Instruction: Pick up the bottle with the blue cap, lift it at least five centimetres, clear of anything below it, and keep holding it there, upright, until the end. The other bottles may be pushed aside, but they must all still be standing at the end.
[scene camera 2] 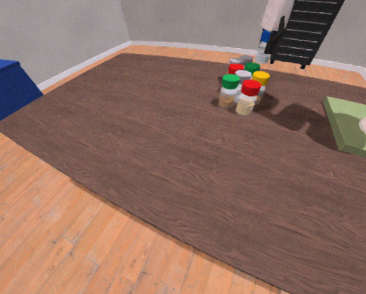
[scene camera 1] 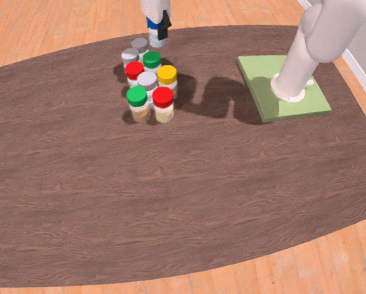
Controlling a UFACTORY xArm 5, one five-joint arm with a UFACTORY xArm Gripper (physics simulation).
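Places are measured from the arm's base along level axes (x ahead, y left, z up), in centimetres.
Pixels of known places: gripper, fingertip midpoint: (scene camera 2: 264, 51) (scene camera 1: 157, 33); arm's base, origin of the base link: (scene camera 1: 287, 88).
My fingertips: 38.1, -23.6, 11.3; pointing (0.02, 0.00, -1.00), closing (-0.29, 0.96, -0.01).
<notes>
Ahead of a thing's pixels: the offset from my fingertips to its top centre, as dx, dy, dz. Level surfaces: height alone.
The bottle with the blue cap @[+0.1, +0.0, +6.5] (scene camera 1: 157, 39) (scene camera 2: 262, 56) hangs upright in the air above the back of the bottle group, above the tops of the other caps in scene camera 2. My gripper (scene camera 1: 158, 28) (scene camera 2: 267, 42) is shut on it; a black finger shows at its right side, and the other finger is hidden. The other bottles stand close together below: green-capped ones @[+10.6, +19.7, -3.4] (scene camera 1: 139, 104) (scene camera 2: 229, 91), red-capped ones @[+4.0, +22.2, -3.4] (scene camera 1: 163, 105) (scene camera 2: 248, 97), a yellow-capped one @[+0.8, +14.5, -3.4] (scene camera 1: 167, 80) (scene camera 2: 260, 79) and several with grey or white caps @[+6.8, +15.1, -3.4] (scene camera 1: 147, 82) (scene camera 2: 243, 76). All that show are upright.
The dark wooden table @[dz -13.9] (scene camera 1: 150, 200) (scene camera 2: 150, 150) has a curved edge behind the bottles. The arm's green base plate (scene camera 1: 250, 75) (scene camera 2: 337, 122) is right of the bottles. A black slatted object (scene camera 2: 310, 30) and a blue object (scene camera 2: 17, 90) stand beyond the table.
</notes>
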